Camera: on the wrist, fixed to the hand. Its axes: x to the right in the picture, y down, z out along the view.
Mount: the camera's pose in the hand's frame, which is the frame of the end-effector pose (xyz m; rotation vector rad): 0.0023 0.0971 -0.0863 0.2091 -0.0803 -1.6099
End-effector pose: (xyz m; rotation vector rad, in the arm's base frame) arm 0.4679 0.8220 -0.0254 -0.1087 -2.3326 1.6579
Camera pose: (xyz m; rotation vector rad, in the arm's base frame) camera 0.4792 0.9344 -0.0896 1.4328 -1.2993 0.9051
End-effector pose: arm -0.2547 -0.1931 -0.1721 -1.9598 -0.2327 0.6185
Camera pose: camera -0.2183 -0.3042 -0.2287 -1.0010 -1.4933 -0.3529
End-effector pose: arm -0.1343 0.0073 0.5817 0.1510 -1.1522 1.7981
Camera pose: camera -0.1786 0.0649 0.4740 0.9595 -0.4836 0.4307
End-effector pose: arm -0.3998 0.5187 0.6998 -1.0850 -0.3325 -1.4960
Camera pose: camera -0.3500 0.4285 0.6207 0.5768 1.5993 2.5994
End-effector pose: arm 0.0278 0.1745 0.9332 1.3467 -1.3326 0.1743
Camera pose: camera 0.0061 0.2698 1.0188 2.2059 0.0218 -0.8528
